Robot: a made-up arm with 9 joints. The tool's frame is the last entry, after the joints. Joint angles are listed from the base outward.
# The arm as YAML. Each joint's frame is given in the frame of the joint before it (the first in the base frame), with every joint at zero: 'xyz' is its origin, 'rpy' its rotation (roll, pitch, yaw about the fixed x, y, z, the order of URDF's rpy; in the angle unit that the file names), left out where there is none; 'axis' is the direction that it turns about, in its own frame. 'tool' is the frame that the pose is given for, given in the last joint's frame.
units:
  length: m
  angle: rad
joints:
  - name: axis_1
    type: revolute
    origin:
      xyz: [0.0, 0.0, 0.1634]
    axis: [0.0, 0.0, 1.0]
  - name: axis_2
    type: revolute
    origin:
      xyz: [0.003, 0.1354, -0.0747]
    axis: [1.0, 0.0, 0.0]
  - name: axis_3
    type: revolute
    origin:
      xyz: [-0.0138, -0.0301, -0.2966]
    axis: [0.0, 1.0, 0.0]
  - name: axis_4
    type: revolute
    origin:
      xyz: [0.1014, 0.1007, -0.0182]
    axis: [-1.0, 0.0, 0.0]
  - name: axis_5
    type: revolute
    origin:
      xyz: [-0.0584, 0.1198, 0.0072]
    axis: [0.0, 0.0, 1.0]
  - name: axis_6
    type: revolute
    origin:
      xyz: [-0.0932, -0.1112, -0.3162]
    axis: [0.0, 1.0, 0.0]
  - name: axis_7
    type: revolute
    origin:
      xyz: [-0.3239, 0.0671, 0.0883]
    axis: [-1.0, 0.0, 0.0]
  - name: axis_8
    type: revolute
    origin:
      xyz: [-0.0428, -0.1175, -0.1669]
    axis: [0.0, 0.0, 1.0]
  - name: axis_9
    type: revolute
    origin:
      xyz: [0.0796, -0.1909, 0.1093]
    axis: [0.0, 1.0, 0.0]
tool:
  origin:
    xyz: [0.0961, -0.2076, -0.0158]
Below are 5 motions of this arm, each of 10 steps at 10 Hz.
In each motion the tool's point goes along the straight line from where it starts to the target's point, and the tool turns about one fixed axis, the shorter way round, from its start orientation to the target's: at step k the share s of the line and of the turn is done. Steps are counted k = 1, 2, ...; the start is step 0. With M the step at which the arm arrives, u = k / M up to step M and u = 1 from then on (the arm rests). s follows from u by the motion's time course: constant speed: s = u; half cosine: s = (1 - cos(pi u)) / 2; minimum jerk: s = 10 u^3 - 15 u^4 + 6 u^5.
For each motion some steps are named. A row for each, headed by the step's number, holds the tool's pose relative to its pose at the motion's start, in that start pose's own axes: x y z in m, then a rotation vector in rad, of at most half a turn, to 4 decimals.
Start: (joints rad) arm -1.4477 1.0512 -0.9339 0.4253 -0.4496 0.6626 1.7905 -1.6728 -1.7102
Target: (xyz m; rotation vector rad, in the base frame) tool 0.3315 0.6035 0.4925 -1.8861 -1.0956 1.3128
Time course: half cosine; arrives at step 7
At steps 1, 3, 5, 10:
1: -0.0140 0.0072 -0.0235 0.0270 -0.0978 -0.0610
3: -0.1099 0.0569 -0.1848 0.2117 -0.7676 -0.4787
5: -0.2295 0.1188 -0.3859 0.4421 -1.6029 -0.9995
10: -0.2827 0.1464 -0.4754 0.5447 -1.9746 -1.2314

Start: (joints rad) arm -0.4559 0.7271 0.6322 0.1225 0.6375 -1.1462 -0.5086 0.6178 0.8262
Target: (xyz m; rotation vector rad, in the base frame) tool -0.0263 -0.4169 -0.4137 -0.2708 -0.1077 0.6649
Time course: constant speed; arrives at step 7
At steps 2, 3, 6, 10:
2: -0.1548 -0.0350 0.2558 -0.2077 0.2304 -0.0579
3: -0.2322 -0.0525 0.3837 -0.3115 0.3456 -0.0869
6: -0.4643 -0.1049 0.7674 -0.6230 0.6911 -0.1738
10: -0.5417 -0.1224 0.8953 -0.7269 0.8063 -0.2028

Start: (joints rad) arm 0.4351 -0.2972 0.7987 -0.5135 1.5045 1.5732 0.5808 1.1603 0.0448
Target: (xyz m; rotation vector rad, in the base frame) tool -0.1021 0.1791 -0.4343 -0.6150 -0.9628 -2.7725
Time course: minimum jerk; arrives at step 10
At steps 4, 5, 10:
4: 0.0028 0.0723 0.0080 -0.2071 -0.1932 -0.0615
5: 0.0044 0.1139 0.0127 -0.3263 -0.3043 -0.0968
10: 0.0089 0.2278 0.0253 -0.6525 -0.6085 -0.1936

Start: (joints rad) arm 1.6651 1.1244 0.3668 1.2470 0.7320 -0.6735 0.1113 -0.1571 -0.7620
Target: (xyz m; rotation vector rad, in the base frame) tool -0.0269 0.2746 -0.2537 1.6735 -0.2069 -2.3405
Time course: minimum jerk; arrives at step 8
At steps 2, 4, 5, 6, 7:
2: 0.0079 0.0053 -0.0066 0.0353 0.2514 0.0984
4: 0.0383 0.0258 -0.0317 0.1703 1.2142 0.4754
5: 0.0555 0.0374 -0.0460 0.2469 1.7600 0.6891
6: 0.0687 0.0463 -0.0569 0.3054 2.1769 0.8523
7: 0.0754 0.0508 -0.0625 0.3352 2.3893 0.9354

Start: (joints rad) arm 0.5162 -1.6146 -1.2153 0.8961 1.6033 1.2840 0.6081 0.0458 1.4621
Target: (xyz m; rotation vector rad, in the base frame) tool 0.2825 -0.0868 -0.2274 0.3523 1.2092 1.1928
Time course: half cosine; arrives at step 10
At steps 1, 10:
1: -0.0104 0.0092 0.0011 0.0058 0.0072 -0.0340
10: -0.4230 0.3772 0.0453 0.2358 0.2928 -1.3900

